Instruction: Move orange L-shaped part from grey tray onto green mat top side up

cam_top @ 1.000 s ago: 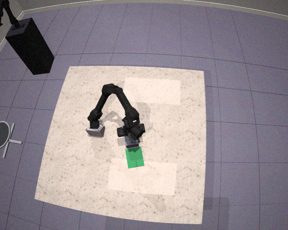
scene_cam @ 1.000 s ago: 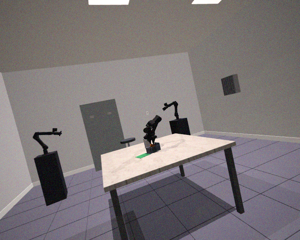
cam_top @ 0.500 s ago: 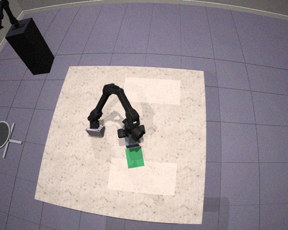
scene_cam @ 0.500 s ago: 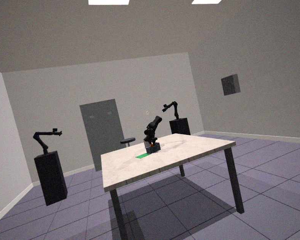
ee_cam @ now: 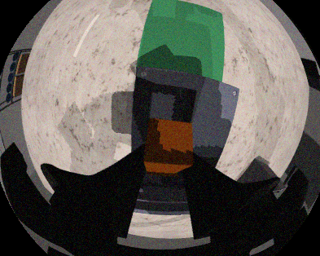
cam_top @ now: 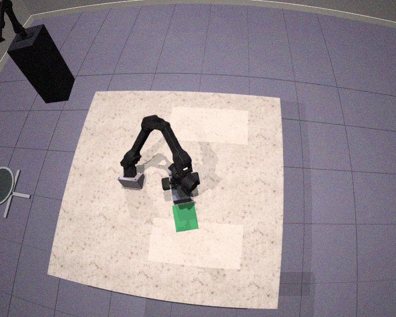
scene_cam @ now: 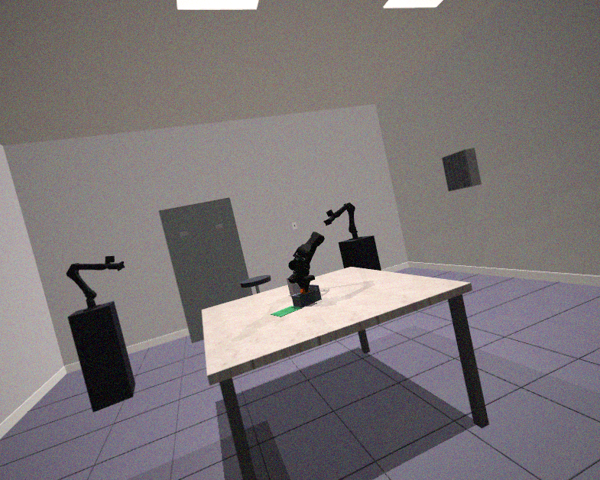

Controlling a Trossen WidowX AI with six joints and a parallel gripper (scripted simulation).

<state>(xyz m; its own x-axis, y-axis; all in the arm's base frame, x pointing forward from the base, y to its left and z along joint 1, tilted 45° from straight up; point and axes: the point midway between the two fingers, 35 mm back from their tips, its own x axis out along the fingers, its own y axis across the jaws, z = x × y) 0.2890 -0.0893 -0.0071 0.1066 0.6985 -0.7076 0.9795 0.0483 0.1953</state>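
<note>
My gripper tip is now 10 mm short of the green mat, 150 mm to the left of it and 80 mm above it. From my gripper tip the other things lie so: orange L-shaped part (20 mm behind, 30 mm to the left, 30 mm below).
</note>
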